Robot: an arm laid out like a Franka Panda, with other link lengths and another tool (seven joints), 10 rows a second.
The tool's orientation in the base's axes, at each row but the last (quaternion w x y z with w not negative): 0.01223, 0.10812, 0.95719, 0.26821; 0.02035, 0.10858, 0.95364, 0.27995; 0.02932, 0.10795, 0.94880, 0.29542; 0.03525, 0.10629, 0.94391, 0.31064; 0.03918, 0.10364, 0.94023, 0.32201
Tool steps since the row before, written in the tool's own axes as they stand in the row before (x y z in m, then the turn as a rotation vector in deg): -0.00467, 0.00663, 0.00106, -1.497, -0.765, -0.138; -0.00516, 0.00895, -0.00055, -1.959, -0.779, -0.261; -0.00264, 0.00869, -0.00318, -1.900, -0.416, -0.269; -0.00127, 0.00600, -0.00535, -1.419, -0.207, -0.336; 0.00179, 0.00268, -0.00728, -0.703, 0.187, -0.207
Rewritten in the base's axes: 0.00597, 0.00507, 0.00235, 1.297, -1.027, -0.328; 0.00673, 0.00592, 0.00517, 1.733, -1.205, -0.243; 0.00382, 0.00462, 0.00752, 1.742, -0.905, -0.030; 0.00160, 0.00133, 0.00787, 1.302, -0.673, 0.148; -0.00231, -0.00189, 0.00738, 0.688, -0.134, 0.283
